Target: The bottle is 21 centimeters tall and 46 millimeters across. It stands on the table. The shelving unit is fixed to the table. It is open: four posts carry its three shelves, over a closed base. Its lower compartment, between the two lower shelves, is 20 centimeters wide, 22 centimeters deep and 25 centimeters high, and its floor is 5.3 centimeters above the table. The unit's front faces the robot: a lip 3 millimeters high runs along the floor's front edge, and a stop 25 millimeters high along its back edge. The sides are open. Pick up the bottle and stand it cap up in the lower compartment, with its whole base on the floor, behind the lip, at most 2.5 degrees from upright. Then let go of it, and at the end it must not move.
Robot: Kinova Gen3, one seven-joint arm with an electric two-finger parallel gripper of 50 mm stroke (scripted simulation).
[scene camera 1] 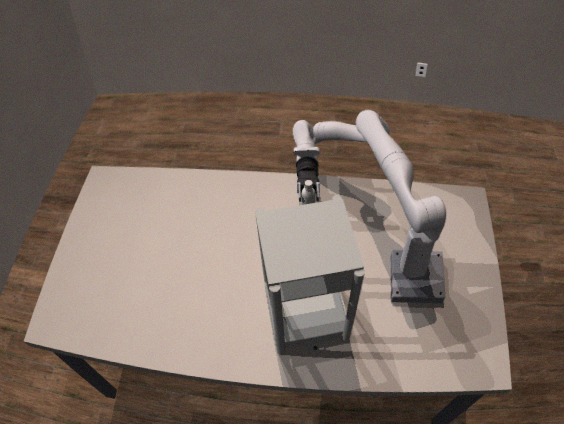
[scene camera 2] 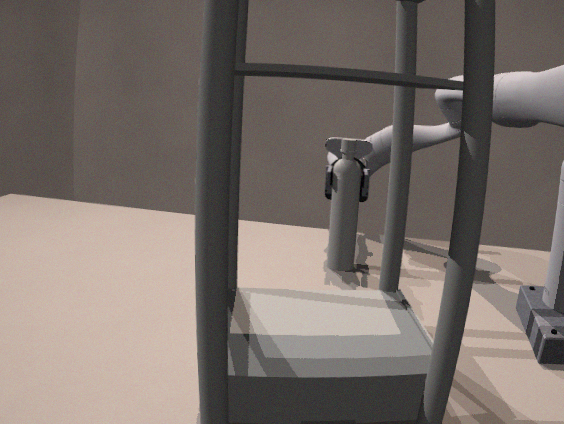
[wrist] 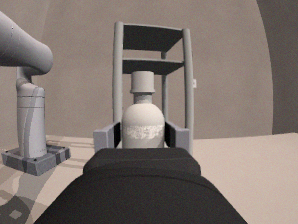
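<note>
My gripper is there at (wrist: 142, 131). There's a bottle (scene camera 2: 346, 181), and the wrist view shows the bottle too (wrist: 142, 125). I can also see a shelving unit (scene camera 2: 257, 348), and that unit is in the wrist view as well (wrist: 136, 36).
</note>
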